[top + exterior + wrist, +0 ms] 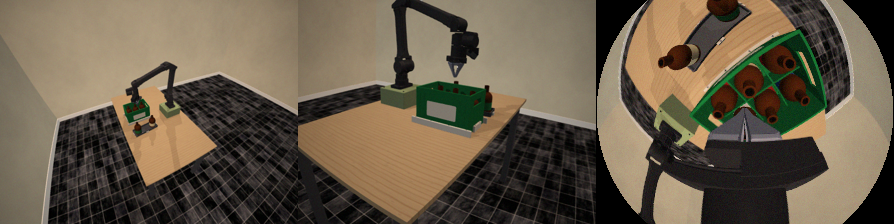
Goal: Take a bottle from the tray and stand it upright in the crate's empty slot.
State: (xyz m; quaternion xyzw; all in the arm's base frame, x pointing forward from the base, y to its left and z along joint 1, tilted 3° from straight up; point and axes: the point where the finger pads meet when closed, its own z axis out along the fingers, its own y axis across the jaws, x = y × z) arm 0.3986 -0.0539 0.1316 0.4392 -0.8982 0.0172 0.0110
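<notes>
The brown bottle lies 140 mm below my hand and 10 mm ahead of it. The rest, counted from my hand: green crate 140 mm below, 50 mm to the right, 10 mm ahead; then dark tray 210 mm below, 190 mm to the left.
</notes>
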